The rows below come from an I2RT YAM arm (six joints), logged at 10 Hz.
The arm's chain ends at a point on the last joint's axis. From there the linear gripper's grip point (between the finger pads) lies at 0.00 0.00 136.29 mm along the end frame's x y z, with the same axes.
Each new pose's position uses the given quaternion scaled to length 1; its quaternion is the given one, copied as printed.
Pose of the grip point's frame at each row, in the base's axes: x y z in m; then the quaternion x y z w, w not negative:
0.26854 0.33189 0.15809 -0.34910 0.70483 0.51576 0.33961
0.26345 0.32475 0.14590 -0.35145 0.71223 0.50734 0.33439
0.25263 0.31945 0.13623 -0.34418 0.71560 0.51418 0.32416
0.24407 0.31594 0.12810 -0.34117 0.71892 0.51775 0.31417
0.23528 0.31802 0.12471 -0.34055 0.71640 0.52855 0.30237
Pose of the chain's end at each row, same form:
0.25237 0.20048 0.19043 -0.34910 0.70483 0.51576 0.33961
0.24713 0.19422 0.18155 -0.35145 0.71223 0.50734 0.33439
0.23764 0.18874 0.17181 -0.34418 0.71560 0.51418 0.32416
0.23065 0.18526 0.16442 -0.34117 0.71892 0.51775 0.31417
0.22530 0.18674 0.15993 -0.34055 0.71640 0.52855 0.30237

